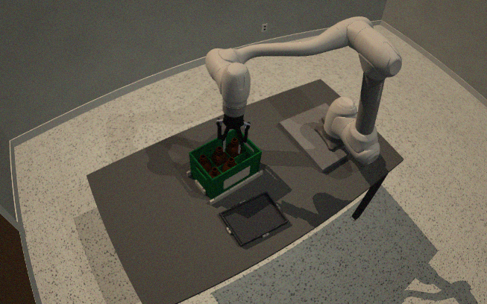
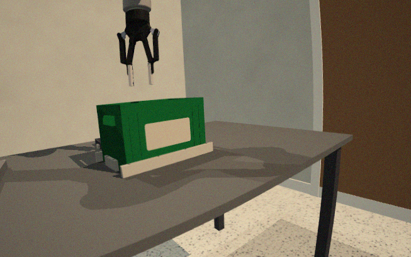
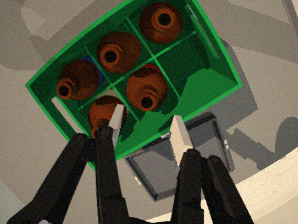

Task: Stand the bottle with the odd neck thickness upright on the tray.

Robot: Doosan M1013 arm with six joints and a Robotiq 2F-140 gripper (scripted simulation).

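The crate is 170 mm below my hand, 40 mm to the right of it and 10 mm ahead of it. Also, from my hand: bottle 170 mm below, 90 mm ahead, 20 mm to the left; black tray 240 mm to the left, 240 mm below, 10 mm behind.
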